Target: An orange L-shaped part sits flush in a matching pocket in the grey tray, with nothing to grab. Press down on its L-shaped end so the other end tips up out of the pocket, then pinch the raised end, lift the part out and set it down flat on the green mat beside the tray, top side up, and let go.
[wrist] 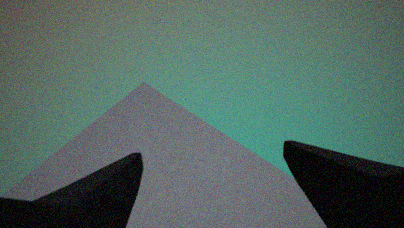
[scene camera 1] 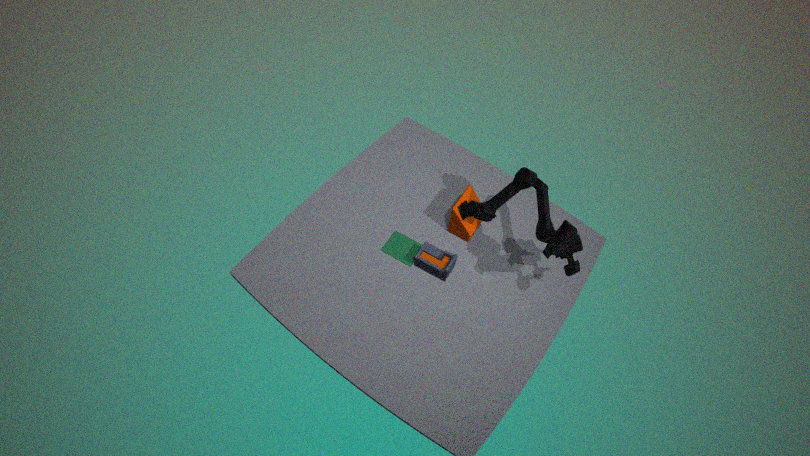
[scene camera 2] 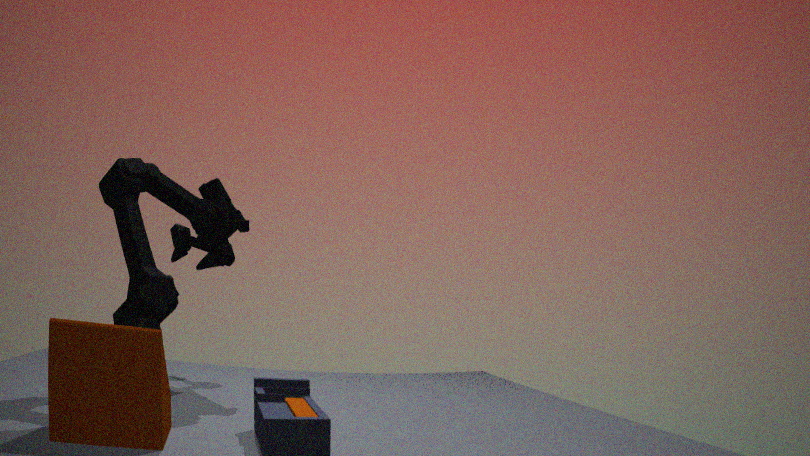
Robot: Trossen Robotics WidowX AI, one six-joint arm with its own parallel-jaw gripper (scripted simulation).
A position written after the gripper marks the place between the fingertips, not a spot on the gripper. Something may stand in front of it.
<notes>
The gripper (scene camera 2: 184, 264) is open and holds nothing. Also in view: a green mat (scene camera 1: 399, 246).
The gripper also shows in the wrist view (wrist: 213, 154).
</notes>
